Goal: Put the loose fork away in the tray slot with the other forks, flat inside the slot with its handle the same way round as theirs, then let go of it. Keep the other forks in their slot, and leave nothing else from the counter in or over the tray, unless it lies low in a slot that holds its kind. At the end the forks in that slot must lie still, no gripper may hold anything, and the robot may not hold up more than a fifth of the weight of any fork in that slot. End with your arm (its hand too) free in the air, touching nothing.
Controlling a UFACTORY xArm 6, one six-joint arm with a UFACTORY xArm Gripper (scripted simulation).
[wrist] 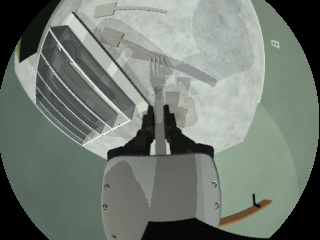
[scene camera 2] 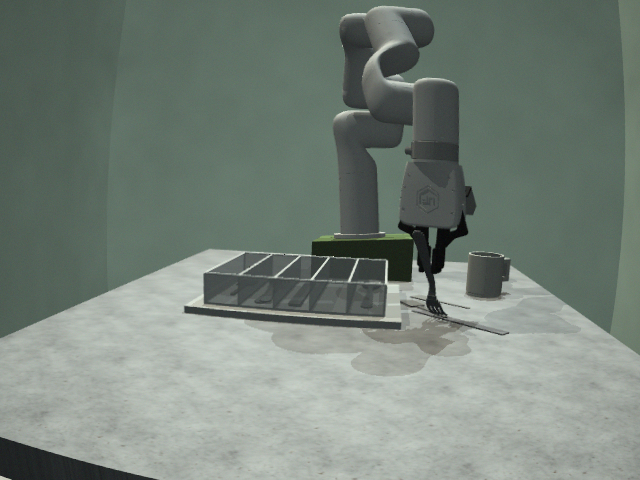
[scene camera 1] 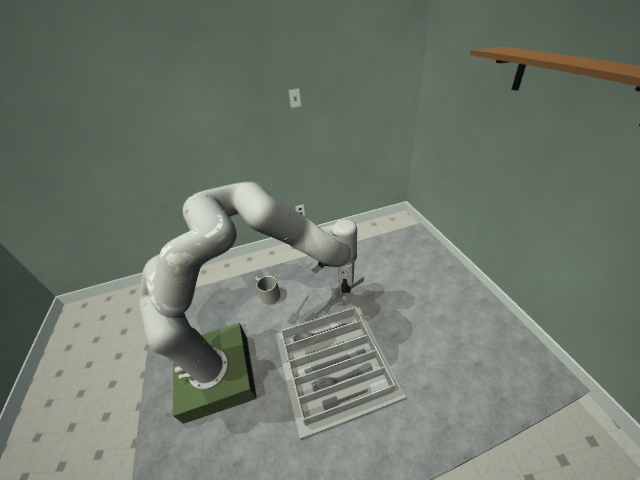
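Scene camera 2 shows my gripper [scene camera 2: 430, 272] and a fork [scene camera 2: 419, 238]. Visible in the wrist view: a knife [wrist: 170, 62], a cutlery tray [wrist: 66, 112] and, here too, my gripper [wrist: 158, 112].
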